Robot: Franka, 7 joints.
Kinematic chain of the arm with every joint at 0, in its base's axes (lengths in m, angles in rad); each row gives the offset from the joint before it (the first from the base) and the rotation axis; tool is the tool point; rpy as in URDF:
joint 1: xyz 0 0 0.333 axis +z
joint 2: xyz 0 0 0 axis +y
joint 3: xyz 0 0 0.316 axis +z
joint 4: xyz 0.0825 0 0 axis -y
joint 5: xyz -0.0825 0 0.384 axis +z
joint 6: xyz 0 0 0 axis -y
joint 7: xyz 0.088 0 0 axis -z
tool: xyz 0 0 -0.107 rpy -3.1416 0 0
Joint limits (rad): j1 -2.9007..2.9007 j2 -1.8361..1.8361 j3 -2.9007..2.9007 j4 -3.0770..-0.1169 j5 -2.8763..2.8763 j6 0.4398..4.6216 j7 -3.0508..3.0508
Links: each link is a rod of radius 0.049 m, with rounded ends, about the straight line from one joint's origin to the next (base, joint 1, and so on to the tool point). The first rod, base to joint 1, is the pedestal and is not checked.
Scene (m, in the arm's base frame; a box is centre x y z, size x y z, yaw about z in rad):
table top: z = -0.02
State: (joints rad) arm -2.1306 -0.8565 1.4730 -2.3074 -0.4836 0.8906 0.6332
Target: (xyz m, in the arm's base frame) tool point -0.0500 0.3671 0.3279
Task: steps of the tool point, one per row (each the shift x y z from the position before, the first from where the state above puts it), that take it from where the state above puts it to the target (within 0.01 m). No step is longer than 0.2 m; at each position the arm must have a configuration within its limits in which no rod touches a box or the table.
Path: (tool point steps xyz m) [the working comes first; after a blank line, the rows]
Joints at the target: -0.8491 -0.3708 2.5582 -2.0847 -0.0887 0.5562 0.6332
Straight joint move there: clear.

1: 0.0780 0.1277 -0.0522
2: 0.0079 0.1616 -0.0393
3: -0.0730 0.1553 -0.0218
4: -0.1425 0.1075 -0.0018
5: -0.1797 0.0282 0.0184

